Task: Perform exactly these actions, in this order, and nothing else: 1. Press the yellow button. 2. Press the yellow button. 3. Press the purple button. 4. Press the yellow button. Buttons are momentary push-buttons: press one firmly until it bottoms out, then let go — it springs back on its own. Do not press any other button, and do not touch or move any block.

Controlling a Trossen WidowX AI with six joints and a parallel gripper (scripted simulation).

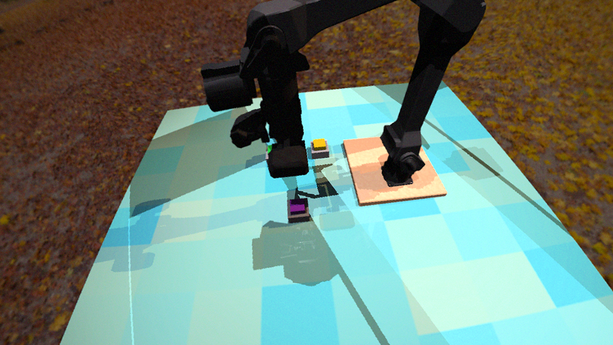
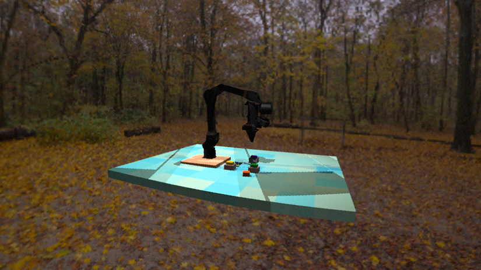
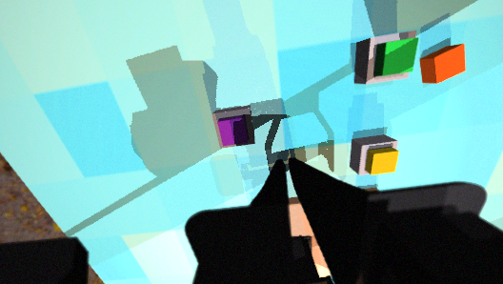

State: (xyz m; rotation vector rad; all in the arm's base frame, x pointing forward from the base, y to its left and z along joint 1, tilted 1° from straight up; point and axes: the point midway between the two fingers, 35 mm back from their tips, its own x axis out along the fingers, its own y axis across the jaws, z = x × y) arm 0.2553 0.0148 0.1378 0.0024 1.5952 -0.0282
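My gripper tip is now 5 cm to the right of the purple button and 9 cm above it. From my gripper tip the other things lie so: green button 5 cm ahead, 14 cm to the right, 9 cm below; yellow button 7 cm behind, 14 cm to the right, 9 cm below; orange block 4 cm ahead, 22 cm to the right, 12 cm below.
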